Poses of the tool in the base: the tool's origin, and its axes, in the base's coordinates. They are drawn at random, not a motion.
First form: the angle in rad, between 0 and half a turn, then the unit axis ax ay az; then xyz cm.
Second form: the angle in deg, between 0 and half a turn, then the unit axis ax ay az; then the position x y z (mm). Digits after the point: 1 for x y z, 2 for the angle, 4 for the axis.
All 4 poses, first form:
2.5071, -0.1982, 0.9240, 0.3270, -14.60, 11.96, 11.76
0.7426, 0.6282, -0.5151, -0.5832, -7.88, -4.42, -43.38
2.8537, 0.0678, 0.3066, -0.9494, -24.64, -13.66, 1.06
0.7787, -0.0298, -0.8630, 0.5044, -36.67, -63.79, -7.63
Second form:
143.65, -0.1982, 0.9240, 0.3270, -146.0, 119.6, 117.6
42.55, 0.6282, -0.5151, -0.5832, -78.8, -44.2, -433.8
163.50, 0.0678, 0.3066, -0.9494, -246.4, -136.6, 10.6
44.62, -0.0298, -0.8630, 0.5044, -366.7, -637.9, -76.3

